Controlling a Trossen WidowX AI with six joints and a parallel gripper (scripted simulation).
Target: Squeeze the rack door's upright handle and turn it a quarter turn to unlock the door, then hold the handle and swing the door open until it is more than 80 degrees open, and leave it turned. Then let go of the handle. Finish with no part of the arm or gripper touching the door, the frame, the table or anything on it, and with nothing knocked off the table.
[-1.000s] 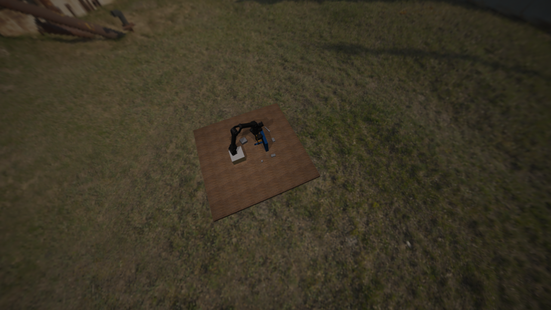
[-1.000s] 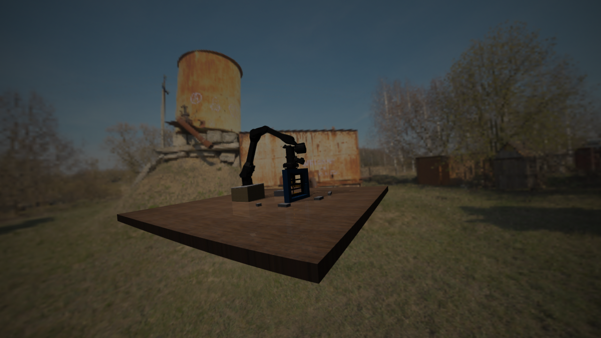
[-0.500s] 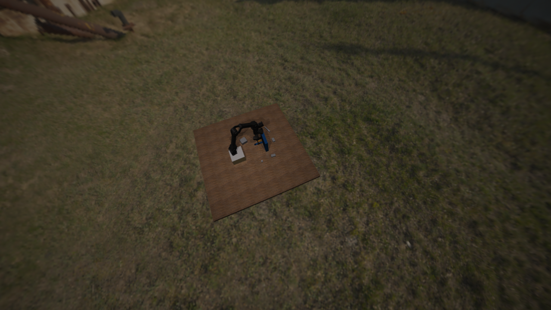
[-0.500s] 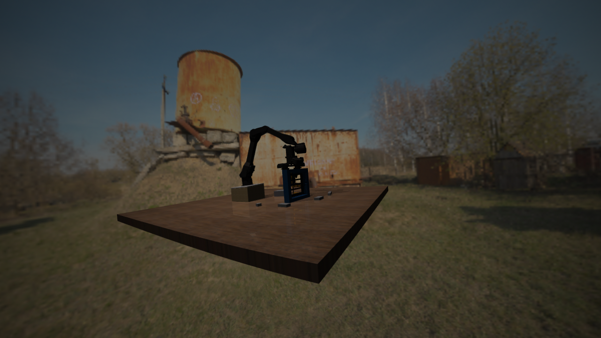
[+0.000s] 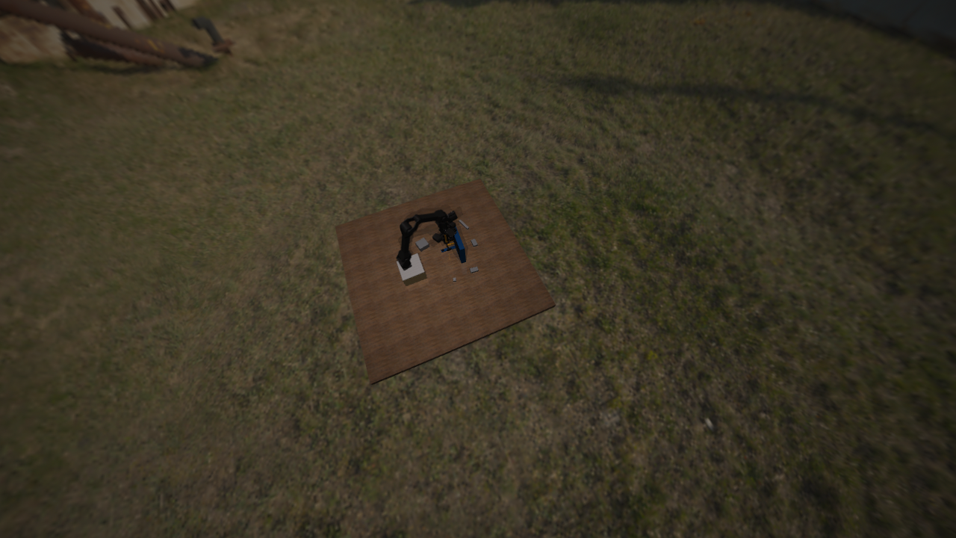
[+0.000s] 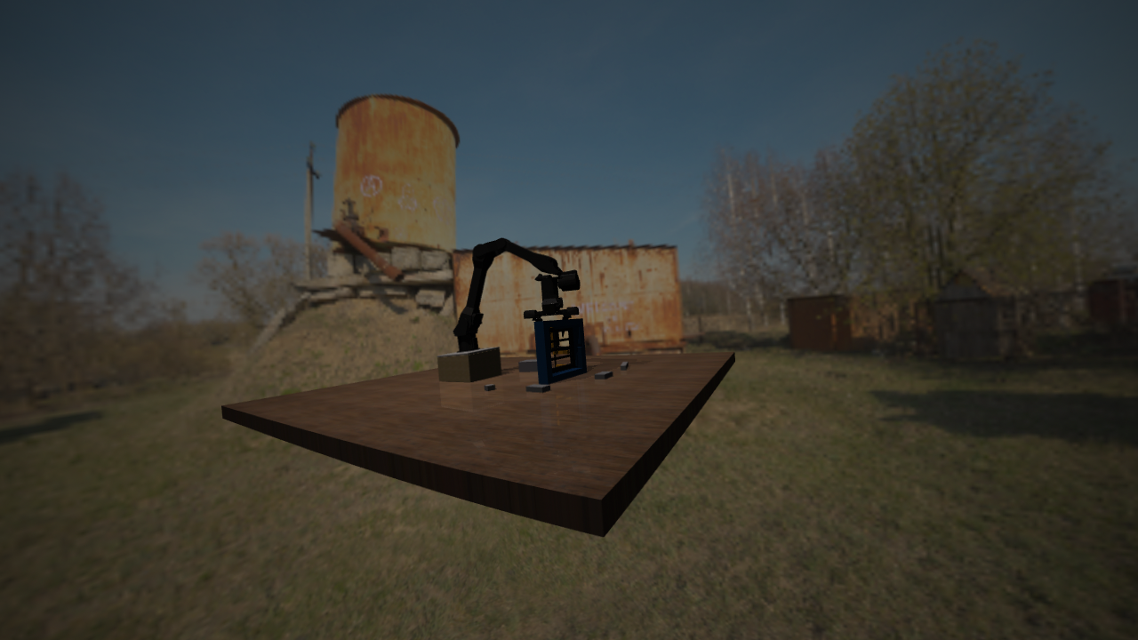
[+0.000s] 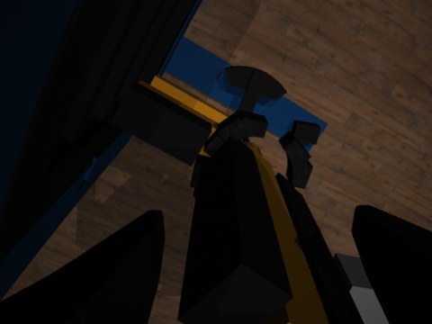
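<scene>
The door handle is 1 cm to the right of my gripper tip and 2 cm below it.
</scene>
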